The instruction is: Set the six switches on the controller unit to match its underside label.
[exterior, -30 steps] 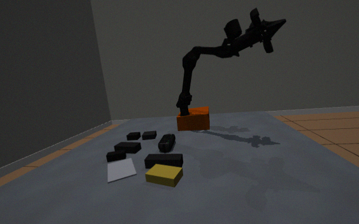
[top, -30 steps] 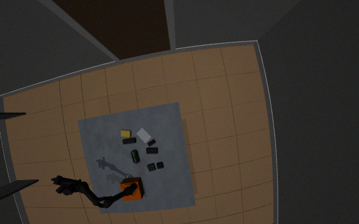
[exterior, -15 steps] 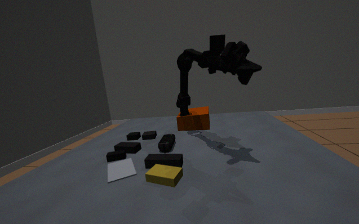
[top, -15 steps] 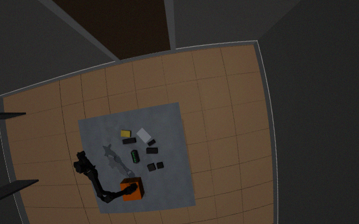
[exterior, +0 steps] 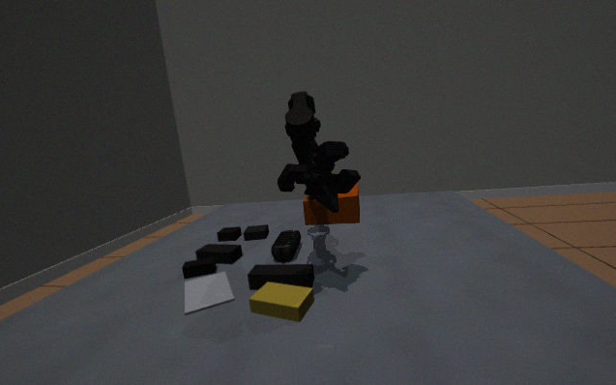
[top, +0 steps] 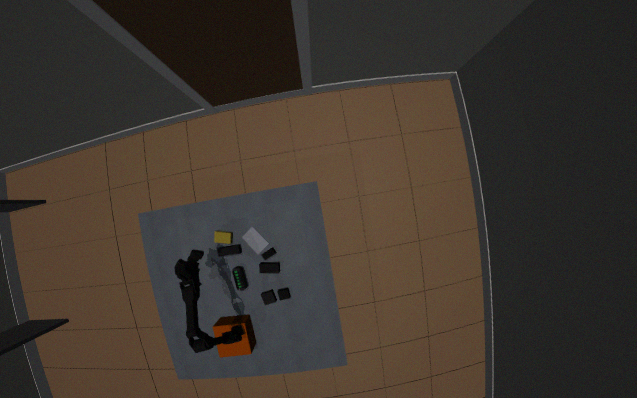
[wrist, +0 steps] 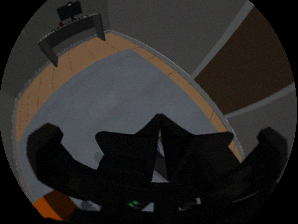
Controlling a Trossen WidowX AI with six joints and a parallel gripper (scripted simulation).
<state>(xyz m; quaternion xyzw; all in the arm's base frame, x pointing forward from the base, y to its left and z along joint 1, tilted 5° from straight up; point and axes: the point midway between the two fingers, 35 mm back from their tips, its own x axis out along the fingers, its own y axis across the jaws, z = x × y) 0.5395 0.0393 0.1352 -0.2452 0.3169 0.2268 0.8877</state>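
My gripper tip is now 170 mm above the black module, 140 mm to the left of it and 70 mm past it. From my gripper tip the other things lie so: yellow block (170 mm below, 130 mm to the right, 20 mm ahead); white plate (320 mm to the right, 180 mm below, 60 mm behind).
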